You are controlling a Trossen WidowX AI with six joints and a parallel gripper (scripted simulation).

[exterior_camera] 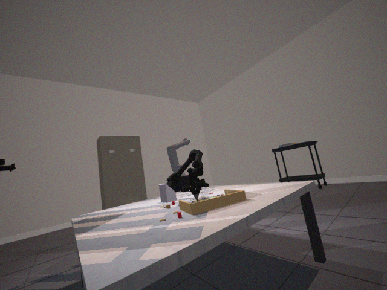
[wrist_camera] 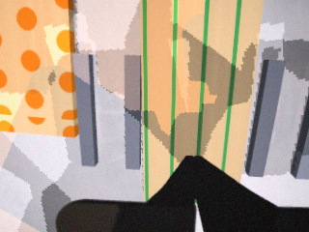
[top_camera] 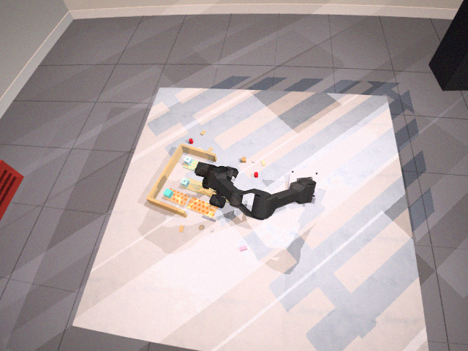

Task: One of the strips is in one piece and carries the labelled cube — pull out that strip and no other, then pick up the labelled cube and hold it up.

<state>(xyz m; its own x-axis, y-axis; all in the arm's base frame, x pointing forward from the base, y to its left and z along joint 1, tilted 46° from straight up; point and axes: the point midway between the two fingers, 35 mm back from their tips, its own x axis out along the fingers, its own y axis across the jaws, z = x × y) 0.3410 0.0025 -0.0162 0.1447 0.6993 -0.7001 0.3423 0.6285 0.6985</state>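
The orange-dotted strip is 110 mm ahead of my gripper tip and 60 mm to the left of it. From my gripper tip the other things lie so: pink block 80 mm behind, 240 mm to the left.
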